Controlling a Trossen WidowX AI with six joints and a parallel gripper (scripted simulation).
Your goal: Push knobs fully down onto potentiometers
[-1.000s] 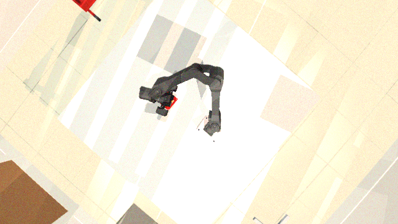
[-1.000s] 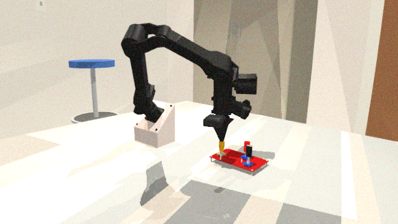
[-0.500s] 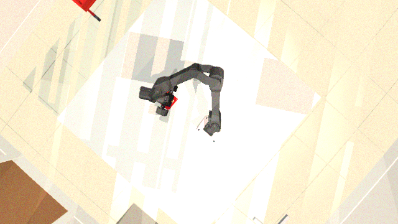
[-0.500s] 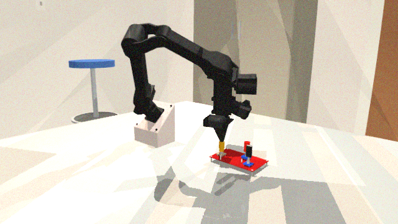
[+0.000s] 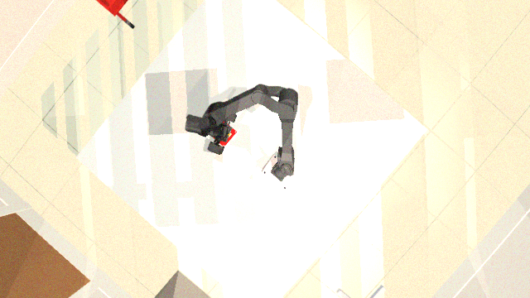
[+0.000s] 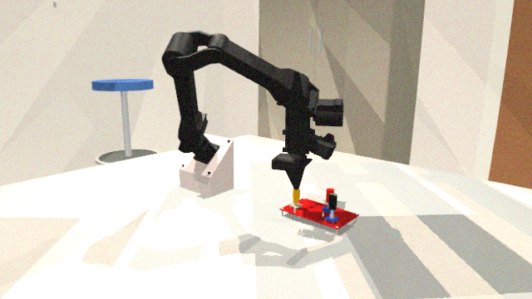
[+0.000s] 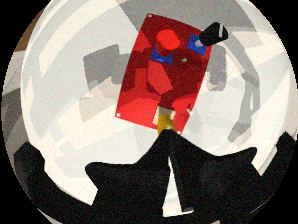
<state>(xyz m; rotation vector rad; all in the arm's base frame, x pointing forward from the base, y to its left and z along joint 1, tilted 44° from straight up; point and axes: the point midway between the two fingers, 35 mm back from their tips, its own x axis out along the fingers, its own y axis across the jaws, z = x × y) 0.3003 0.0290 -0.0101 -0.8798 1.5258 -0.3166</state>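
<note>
Now: gripper tip 1 cm above the yellow knob. Round my gripper tip: black knob (11 cm ahead, 1 cm to the right).
</note>
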